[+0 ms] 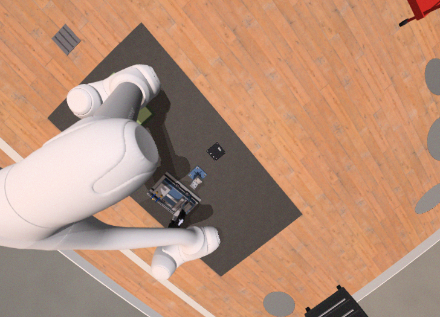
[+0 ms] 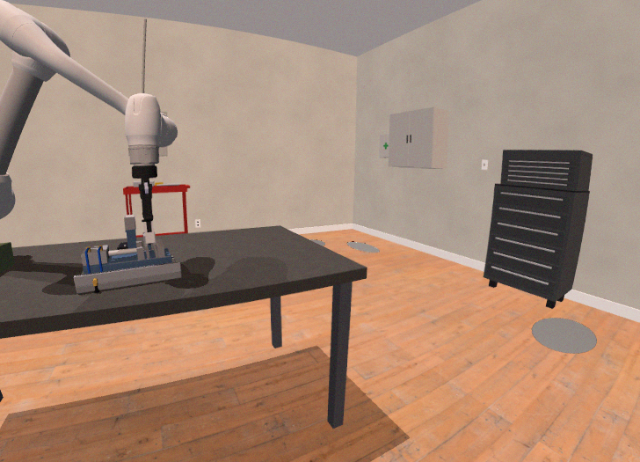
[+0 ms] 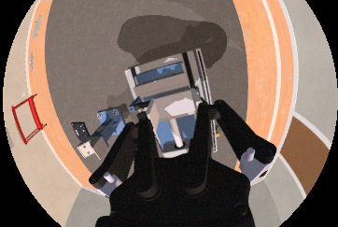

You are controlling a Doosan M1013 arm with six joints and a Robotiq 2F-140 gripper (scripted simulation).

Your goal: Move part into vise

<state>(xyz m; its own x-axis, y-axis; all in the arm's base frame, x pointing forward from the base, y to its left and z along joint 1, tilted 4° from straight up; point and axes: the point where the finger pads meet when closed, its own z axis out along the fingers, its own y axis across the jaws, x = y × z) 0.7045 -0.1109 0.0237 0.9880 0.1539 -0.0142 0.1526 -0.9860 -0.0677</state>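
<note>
Right now the part is 30 mm below my hand. The rest, counted from my hand: black infeed plate (140 mm behind, 400 mm to the left, 140 mm below).
</note>
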